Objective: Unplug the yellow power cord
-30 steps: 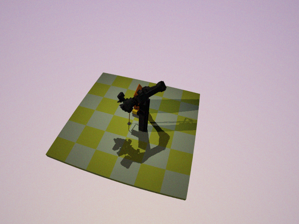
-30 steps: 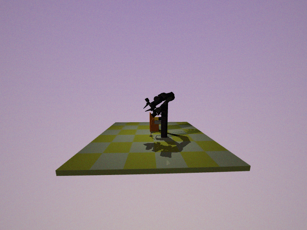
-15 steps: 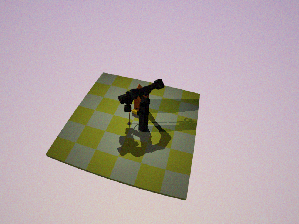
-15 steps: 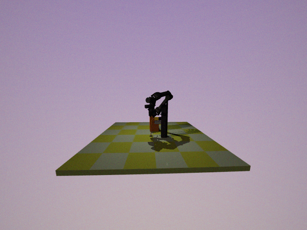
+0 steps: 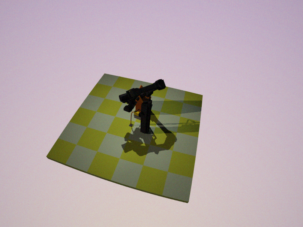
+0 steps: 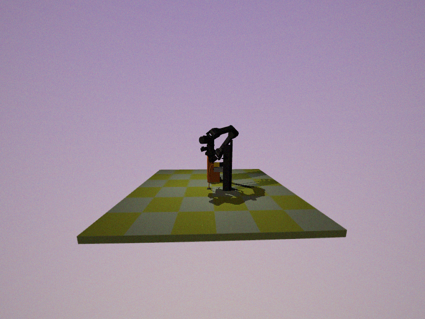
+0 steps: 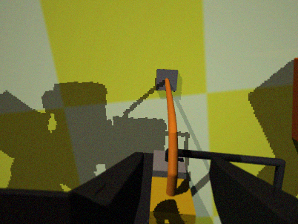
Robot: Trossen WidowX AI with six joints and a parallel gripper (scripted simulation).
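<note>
Right now the yellow plug is 70 mm to the left of my gripper tip and 10 mm below it.
</note>
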